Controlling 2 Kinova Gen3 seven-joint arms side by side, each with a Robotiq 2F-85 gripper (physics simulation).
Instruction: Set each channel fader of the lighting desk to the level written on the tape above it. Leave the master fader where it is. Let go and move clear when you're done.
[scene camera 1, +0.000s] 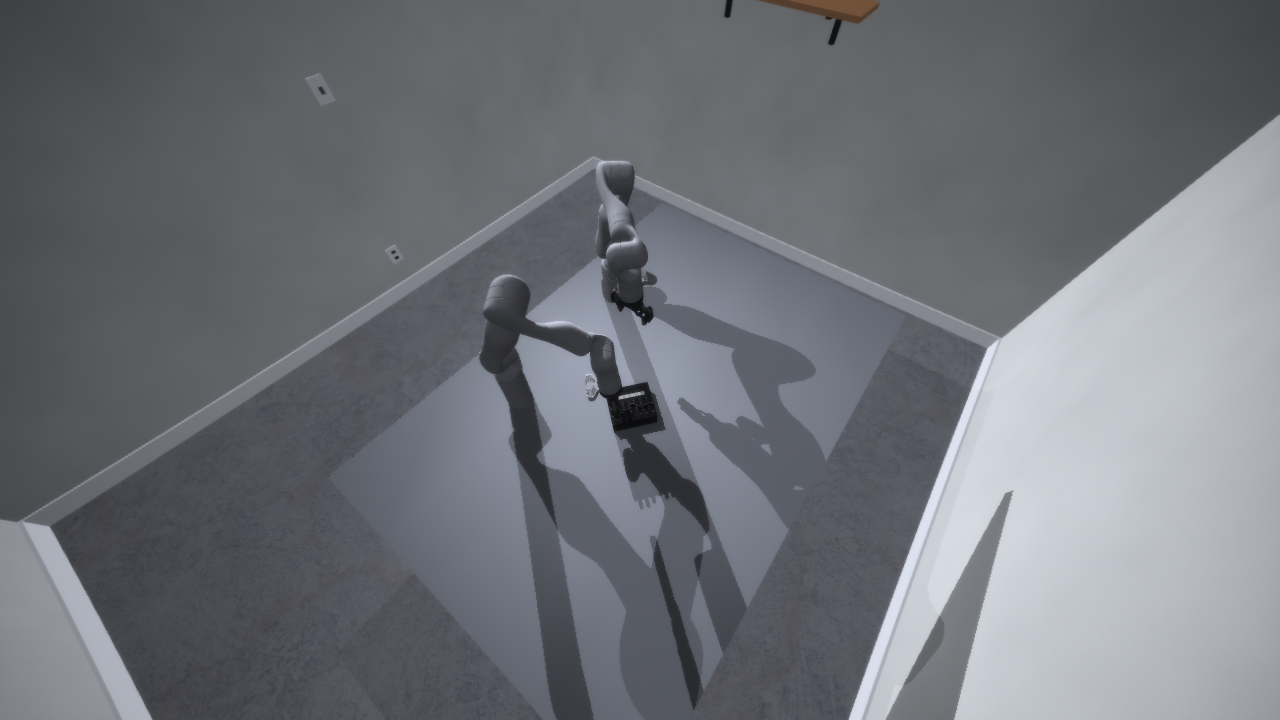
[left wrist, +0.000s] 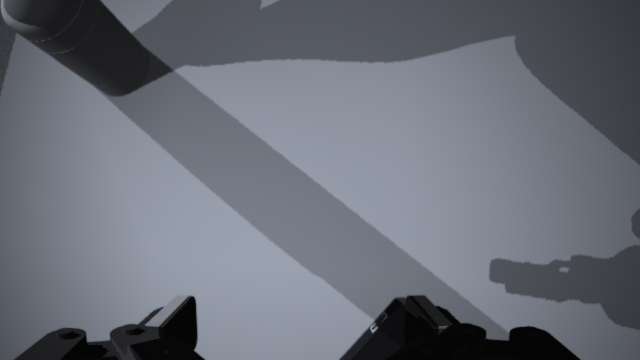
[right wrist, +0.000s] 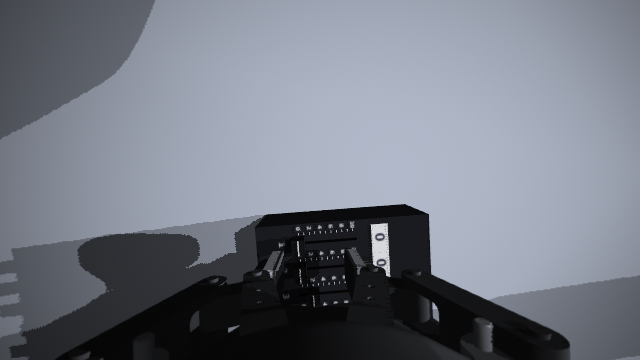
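Pixels of known places: left gripper, fingertip midpoint: (scene camera 1: 632, 316) (left wrist: 300, 320); right gripper, fingertip midpoint: (scene camera 1: 615, 407) (right wrist: 314, 264); left arm's base at its link origin: (left wrist: 122, 68); right arm's base at its link origin: (scene camera 1: 520, 398).
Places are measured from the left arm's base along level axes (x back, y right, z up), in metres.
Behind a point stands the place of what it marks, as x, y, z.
The black lighting desk (scene camera 1: 637, 417) {-0.507, 0.399, 0.055} (right wrist: 410, 250) {-0.376, 0.383, 0.055} lies on the pale floor area. In the right wrist view its tape (right wrist: 380, 249) {-0.395, 0.399, 0.055} shows two zeros. The channel 1 fader (right wrist: 300, 246) {-0.443, 0.446, 0.068} and channel 2 fader (right wrist: 302, 274) {-0.455, 0.428, 0.068} stand near 0. The channel 3 fader (right wrist: 314, 300) {-0.461, 0.406, 0.068} shows partly, near 2. My right gripper (right wrist: 314, 264) {-0.436, 0.438, 0.095} is open over the desk, its fingers apart along the fader travel; contact cannot be told. My wrist and fingers hide the other channels and the master. My left gripper (scene camera 1: 632, 308) {-0.345, 0.244, 0.342} (left wrist: 300, 320) {-0.345, 0.244, 0.342} is open and empty, away from the desk.
My right arm (scene camera 1: 559, 334) {-0.385, 0.551, 0.571} reaches in from the left and its wrist overlaps the desk's upper left edge. My left arm (scene camera 1: 617, 214) {-0.282, 0.231, 0.693} stands above in the picture. An orange bench (scene camera 1: 827, 7) is at the top. Long arm shadows cross the pale floor area (scene camera 1: 429, 465) {-0.086, 0.989, 0.000}.
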